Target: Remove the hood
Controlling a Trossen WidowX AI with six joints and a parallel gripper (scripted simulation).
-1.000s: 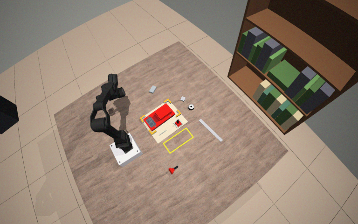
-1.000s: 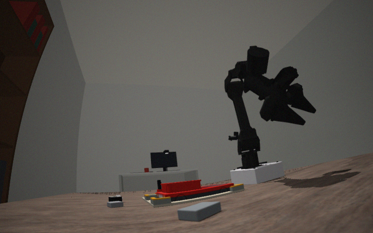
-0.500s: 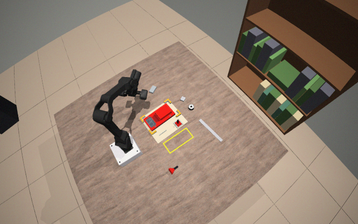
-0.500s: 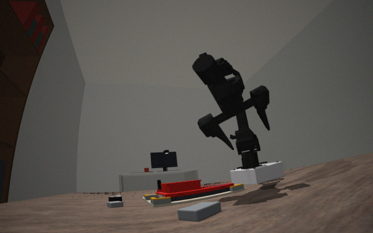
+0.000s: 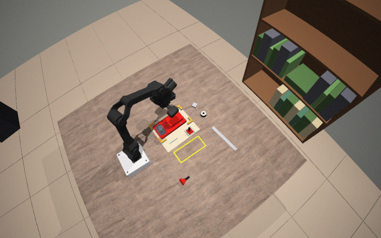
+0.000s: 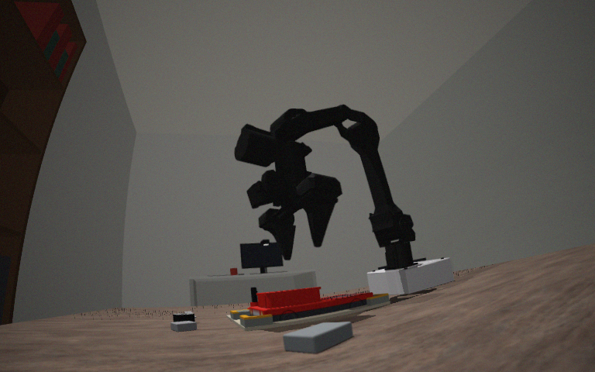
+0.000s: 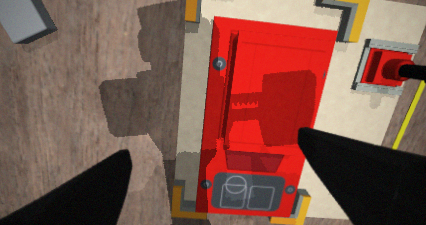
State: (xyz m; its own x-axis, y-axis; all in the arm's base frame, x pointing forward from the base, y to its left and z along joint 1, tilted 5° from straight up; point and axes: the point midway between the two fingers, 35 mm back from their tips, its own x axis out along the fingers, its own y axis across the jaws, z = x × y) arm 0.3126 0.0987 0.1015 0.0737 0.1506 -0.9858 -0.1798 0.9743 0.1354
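The grey socket lies 170 mm to the right of my gripper tip, 70 mm below it and 40 mm ahead of it. Round my gripper tip: grey bar (340 mm to the right, 180 mm ahead, 110 mm below).
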